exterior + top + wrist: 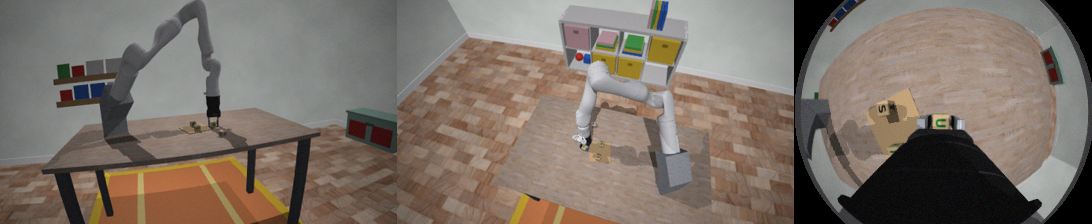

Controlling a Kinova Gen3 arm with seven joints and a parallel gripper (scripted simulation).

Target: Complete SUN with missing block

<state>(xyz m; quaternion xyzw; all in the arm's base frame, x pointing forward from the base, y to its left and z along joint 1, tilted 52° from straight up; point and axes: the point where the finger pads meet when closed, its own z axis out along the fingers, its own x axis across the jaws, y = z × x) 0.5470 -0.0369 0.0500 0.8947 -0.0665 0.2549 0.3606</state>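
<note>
My hand is 11 cm past the tan mat, 1 cm to the right of it and 2 cm above it.
</note>
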